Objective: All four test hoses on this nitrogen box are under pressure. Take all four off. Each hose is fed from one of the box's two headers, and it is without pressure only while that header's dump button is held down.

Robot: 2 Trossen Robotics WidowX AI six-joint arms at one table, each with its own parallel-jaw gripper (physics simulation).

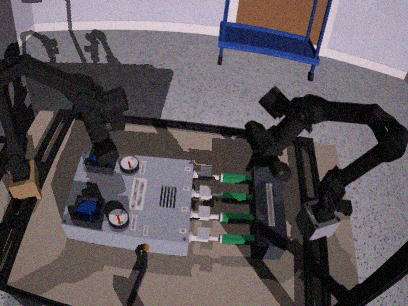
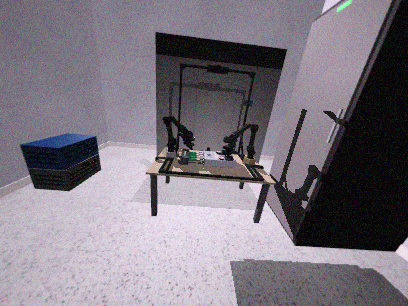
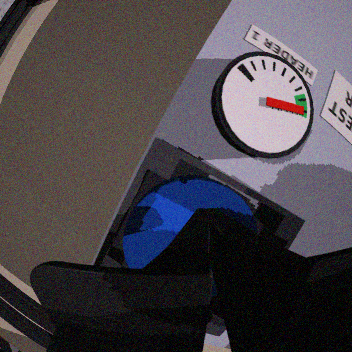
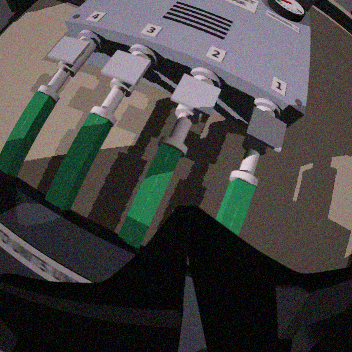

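Pixels of known places: left gripper, fingertip midpoint: [image 2: 227,157] [image 3: 205,217]; right gripper, fingertip midpoint: [image 1: 247,171] [image 2: 192,149] [image 4: 185,214]; left arm's base, link origin: [image 1: 21,173] [image 2: 249,157]; right arm's base, link origin: [image 1: 323,212] [image 2: 170,150].
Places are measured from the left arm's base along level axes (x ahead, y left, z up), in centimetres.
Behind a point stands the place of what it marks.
The grey nitrogen box [image 1: 169,179] {x 46.6, y -14.0, z -0.4 cm} [image 2: 219,160] {x 40.8, y -3.2, z -0.8 cm} [image 4: 251,45] {x 47.7, y -13.9, z -0.4 cm} lies on the table. Four green hoses are plugged into its ports: hose 1 [image 1: 236,178] {x 65.5, y -17.8, z -2.0 cm} [image 4: 237,204] {x 64.2, y -16.6, z -1.9 cm}, hose 2 [image 1: 237,197] {x 63.0, y -24.3, z -1.9 cm} [image 4: 151,188] {x 63.0, y -23.7, z -1.9 cm}, hose 3 [image 1: 237,217] {x 60.3, y -30.6, z -1.9 cm} [image 4: 80,157] {x 60.7, y -29.7, z -1.9 cm} and hose 4 [image 1: 237,238] {x 57.5, y -36.9, z -1.9 cm} [image 4: 24,129] {x 58.0, y -36.1, z -1.9 cm}. My left gripper [image 1: 101,158] {x 30.9, y -3.1, z 2.1 cm} [image 2: 228,154] {x 30.9, y -3.1, z 2.1 cm} [image 3: 205,217] {x 30.9, y -3.1, z 2.1 cm} is shut and empty, with its tips over the blue header 1 dump button [image 3: 174,206] {x 31.1, y -1.7, z 1.2 cm}. The header 1 gauge [image 1: 129,164] {x 36.7, y -7.0, z 1.3 cm} [image 3: 262,105] {x 36.5, y -5.7, z 1.1 cm} has its needle at the green mark. My right gripper [image 1: 254,170] {x 65.3, y -22.2, z 6.2 cm} [image 2: 189,145] {x 65.3, y -22.2, z 6.2 cm} [image 4: 185,214] {x 65.3, y -22.2, z 6.2 cm} is shut and empty, between the ends of hoses 1 and 2.
A second blue dump button [image 1: 85,209] {x 20.8, y -19.4, z 1.2 cm} and gauge [image 1: 118,218] {x 29.4, y -24.2, z 1.2 cm} sit at the box's near left. A dark tray [image 1: 263,197] {x 69.3, y -27.6, z -0.4 cm} [image 4: 35,237] {x 67.5, y -32.6, z -0.4 cm} lies under the hose ends. A black hose with a brass tip [image 1: 142,258] {x 32.6, y -33.9, z -5.4 cm} lies in front. A blue cart [image 1: 269,39] stands behind.
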